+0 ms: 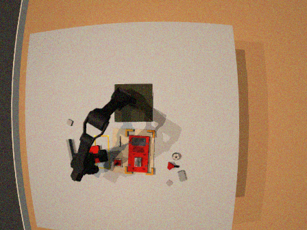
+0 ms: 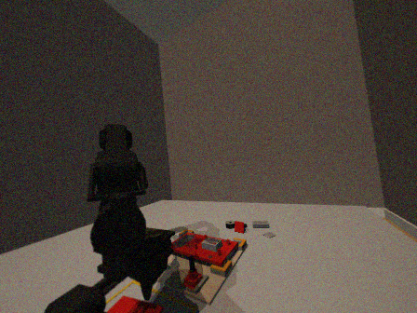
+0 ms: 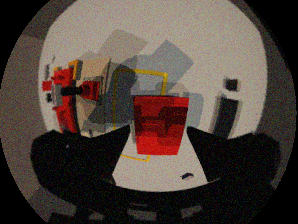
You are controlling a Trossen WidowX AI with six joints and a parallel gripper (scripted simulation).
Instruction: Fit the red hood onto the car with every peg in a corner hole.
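The red hood lies right at my gripper tip. Also, from my gripper tip: long grey bar (140 mm to the right, 10 mm behind); then grey engine block (250 mm to the left, 50 mm ahead, 10 mm above).
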